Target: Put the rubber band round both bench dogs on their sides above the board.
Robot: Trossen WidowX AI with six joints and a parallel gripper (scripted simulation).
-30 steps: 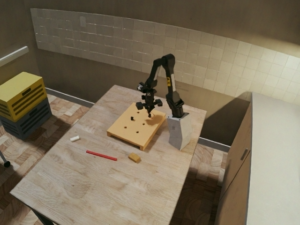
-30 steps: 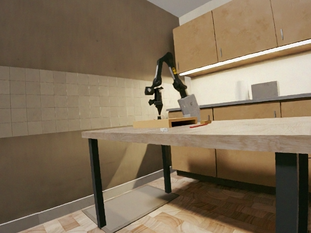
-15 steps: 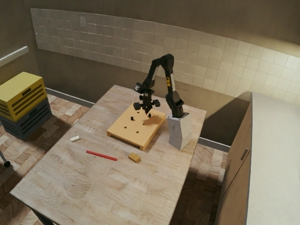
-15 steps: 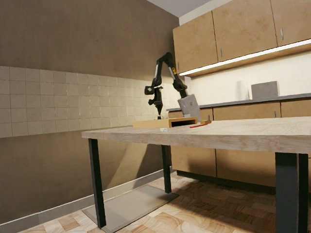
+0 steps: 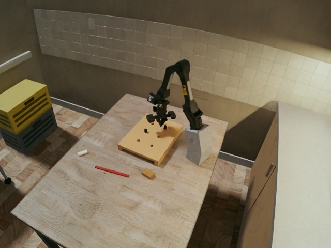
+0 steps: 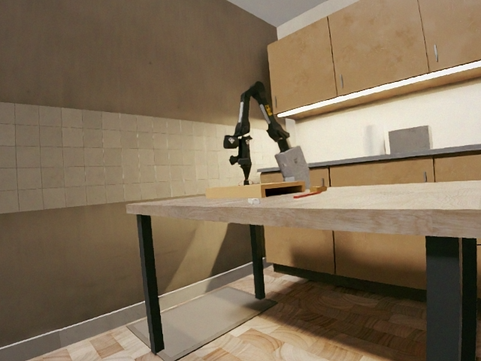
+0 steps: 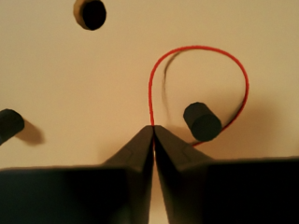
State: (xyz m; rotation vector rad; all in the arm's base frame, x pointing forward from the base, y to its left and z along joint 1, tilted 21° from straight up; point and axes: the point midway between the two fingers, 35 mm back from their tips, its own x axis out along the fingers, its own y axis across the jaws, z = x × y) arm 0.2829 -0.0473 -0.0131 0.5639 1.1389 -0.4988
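Now: hand 20 mm short of the board, 70 mm to the right of it and 80 mm above it. The rest, counted from my hand: red stick (80 mm ahead, 440 mm to the left, 110 mm below); then white cylinder (320 mm ahead, 430 mm to the left, 100 mm below); then tan block (110 mm behind, 340 mm to the left, 100 mm below).
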